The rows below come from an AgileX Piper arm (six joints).
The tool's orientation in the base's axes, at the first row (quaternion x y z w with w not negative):
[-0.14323, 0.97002, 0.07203, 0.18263]
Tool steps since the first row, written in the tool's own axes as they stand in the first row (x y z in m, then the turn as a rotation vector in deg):
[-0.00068, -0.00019, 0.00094, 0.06, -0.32, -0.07]
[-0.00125, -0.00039, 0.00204, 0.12, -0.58, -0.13]
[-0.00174, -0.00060, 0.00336, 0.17, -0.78, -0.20]
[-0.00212, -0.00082, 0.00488, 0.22, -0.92, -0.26]
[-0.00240, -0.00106, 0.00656, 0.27, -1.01, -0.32]
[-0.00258, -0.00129, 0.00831, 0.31, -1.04, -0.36]
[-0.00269, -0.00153, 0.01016, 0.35, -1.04, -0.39]
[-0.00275, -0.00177, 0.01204, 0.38, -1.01, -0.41]
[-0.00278, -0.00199, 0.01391, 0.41, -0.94, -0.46]
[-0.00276, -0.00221, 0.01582, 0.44, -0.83, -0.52]
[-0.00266, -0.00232, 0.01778, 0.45, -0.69, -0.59]
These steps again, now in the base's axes. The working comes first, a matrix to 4 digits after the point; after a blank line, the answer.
The tool's axes in the first row as the columns of a matrix, in the base's axes (used below as rounded here):
[-0.8923, -0.3042, 0.3337]
[-0.2516, 0.9486, 0.1921]
[-0.3749, 0.0874, -0.9229]

[0.00098, 0.00017, -0.00063, 0.02, -0.33, 0.01]
[0.00191, 0.00034, -0.00145, 0.03, -0.61, 0.02]
[0.00286, 0.00051, -0.00250, 0.02, -0.82, 0.05]
[0.00377, 0.00069, -0.00378, 0.00, -0.98, 0.08]
[0.00465, 0.00086, -0.00525, -0.04, -1.09, 0.11]
[0.00547, 0.00102, -0.00681, -0.08, -1.13, 0.13]
[0.00626, 0.00118, -0.00850, -0.13, -1.15, 0.14]
[0.00701, 0.00133, -0.01024, -0.17, -1.13, 0.15]
[0.00773, 0.00148, -0.01197, -0.23, -1.08, 0.19]
[0.00841, 0.00164, -0.01376, -0.31, -1.00, 0.24]
[0.00901, 0.00188, -0.01561, -0.39, -0.88, 0.32]

